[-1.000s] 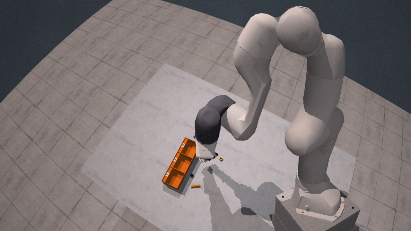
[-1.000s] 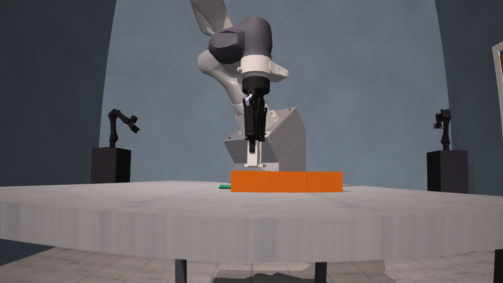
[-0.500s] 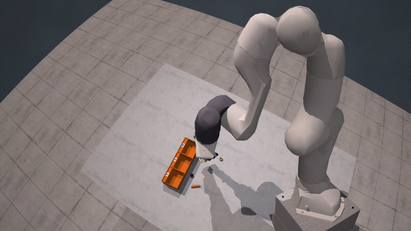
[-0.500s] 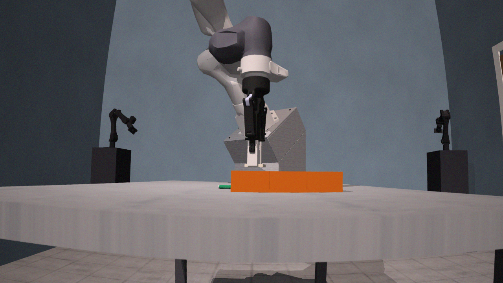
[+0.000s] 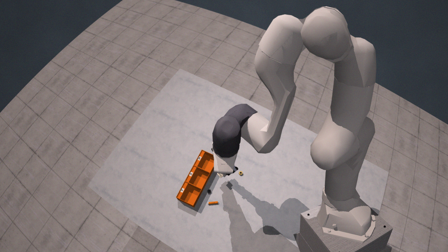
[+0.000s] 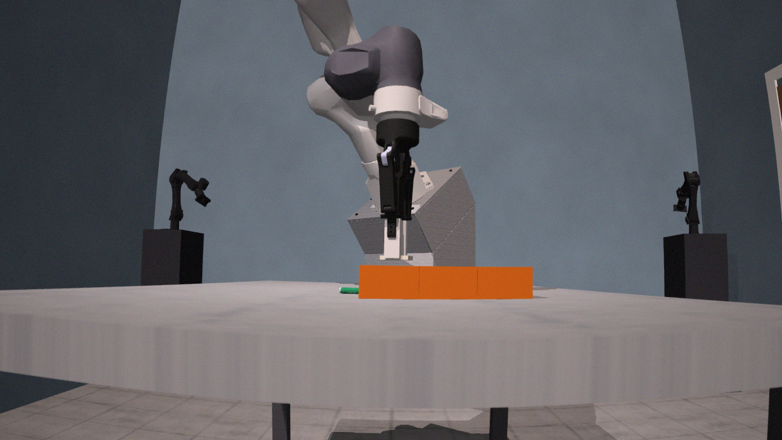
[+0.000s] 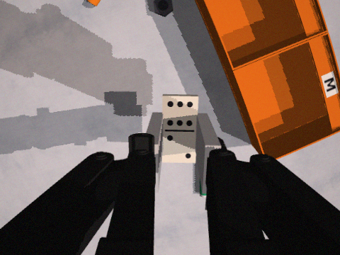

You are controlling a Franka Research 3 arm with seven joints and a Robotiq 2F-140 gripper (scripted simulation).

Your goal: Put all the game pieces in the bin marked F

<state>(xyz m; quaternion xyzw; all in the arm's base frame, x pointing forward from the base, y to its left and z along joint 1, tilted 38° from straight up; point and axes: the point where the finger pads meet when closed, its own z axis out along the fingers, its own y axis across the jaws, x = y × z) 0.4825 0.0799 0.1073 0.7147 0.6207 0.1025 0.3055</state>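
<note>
The white domino lies 30 mm below my hand. The rest, counted from my hand: green cylinder (10 mm ahead, 70 mm to the right, 90 mm below); yellow nut (60 mm behind, 60 mm to the right, 90 mm below); black nut (10 mm ahead, 100 mm to the left, 90 mm below).
</note>
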